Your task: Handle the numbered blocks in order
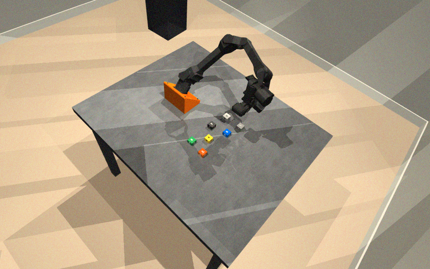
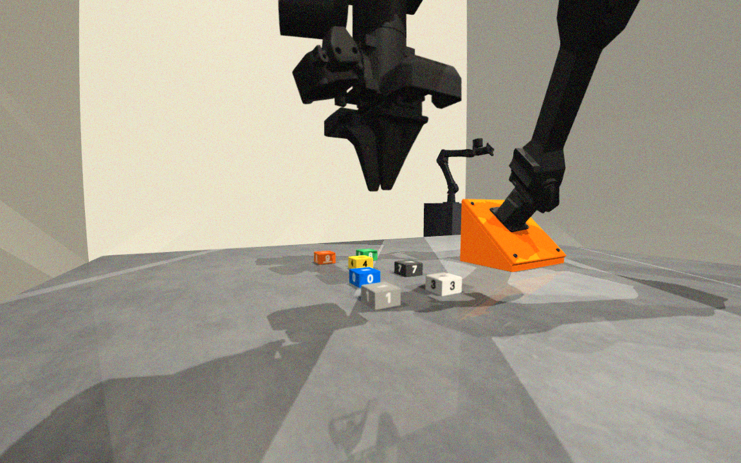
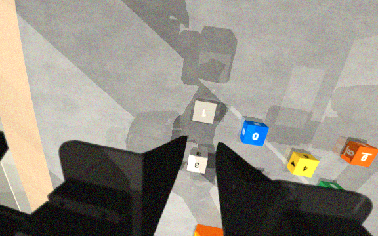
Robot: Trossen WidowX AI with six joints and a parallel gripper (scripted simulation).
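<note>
My gripper tip is 110 mm above the white 3 block and 100 mm past it. Round my gripper tip: black 7 block: 120 mm behind, 110 mm below, 100 mm to the right; blue 0 block: 110 mm below, 80 mm to the right, 30 mm behind; grey 1 block: 110 mm below.
</note>
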